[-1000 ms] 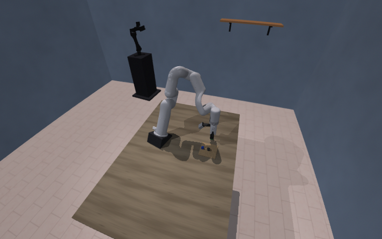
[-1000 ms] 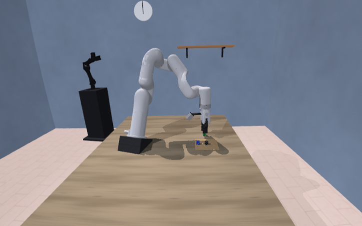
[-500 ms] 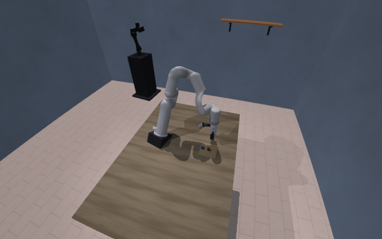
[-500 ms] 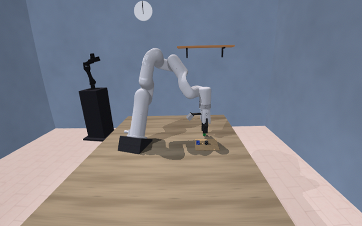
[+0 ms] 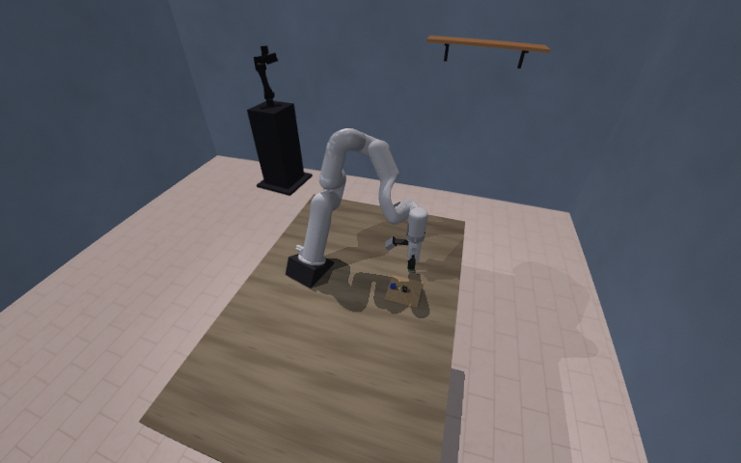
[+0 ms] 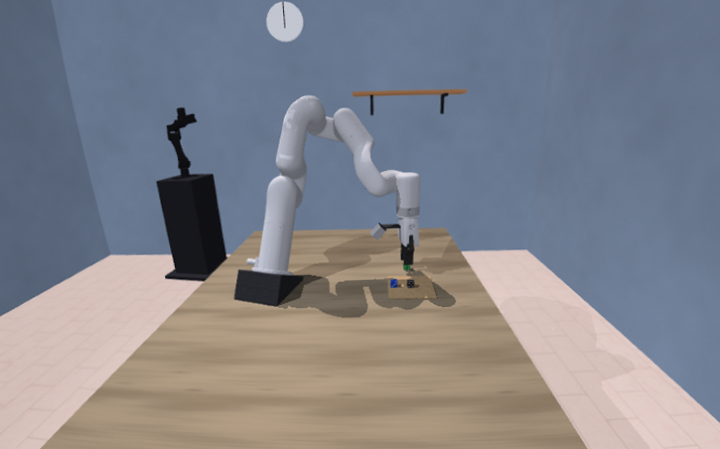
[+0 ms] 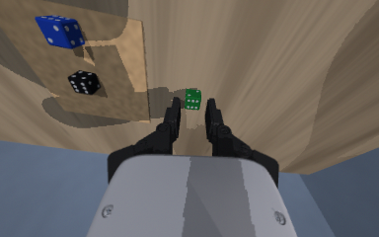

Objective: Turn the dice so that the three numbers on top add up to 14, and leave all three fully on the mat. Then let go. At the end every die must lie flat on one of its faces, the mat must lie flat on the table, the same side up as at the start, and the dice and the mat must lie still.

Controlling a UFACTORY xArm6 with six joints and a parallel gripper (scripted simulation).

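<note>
The green die is 4 cm below my hand. The rest, counted from my hand: black die 1 cm ahead, 13 cm to the right, 3 cm below; tan mat 1 cm ahead, 13 cm to the right, 4 cm below; blue die 4 cm behind, 14 cm to the right, 3 cm below.
</note>
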